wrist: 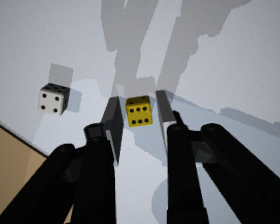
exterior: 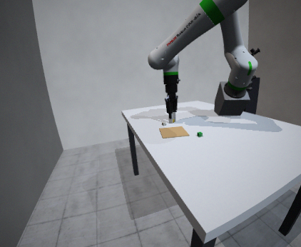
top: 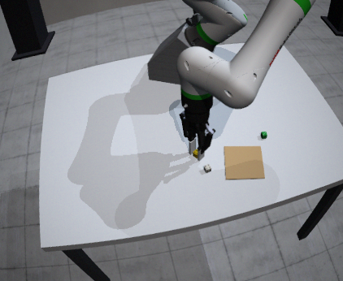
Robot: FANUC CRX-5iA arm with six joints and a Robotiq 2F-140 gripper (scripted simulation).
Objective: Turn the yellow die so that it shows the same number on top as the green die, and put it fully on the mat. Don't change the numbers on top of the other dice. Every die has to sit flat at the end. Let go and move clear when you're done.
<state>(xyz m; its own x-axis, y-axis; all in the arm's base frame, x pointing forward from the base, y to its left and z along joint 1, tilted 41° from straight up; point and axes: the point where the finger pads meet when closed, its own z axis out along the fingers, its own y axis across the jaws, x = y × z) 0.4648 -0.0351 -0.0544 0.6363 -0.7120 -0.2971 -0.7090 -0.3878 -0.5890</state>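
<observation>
Right now the yellow die is 2 cm below my hand. From my hand the other things lie so: white die: 7 cm ahead, 3 cm to the left, 2 cm below; green die: 26 cm to the left, 6 cm behind, 2 cm below; tan mat: 16 cm to the left, 5 cm ahead, 3 cm below.
</observation>
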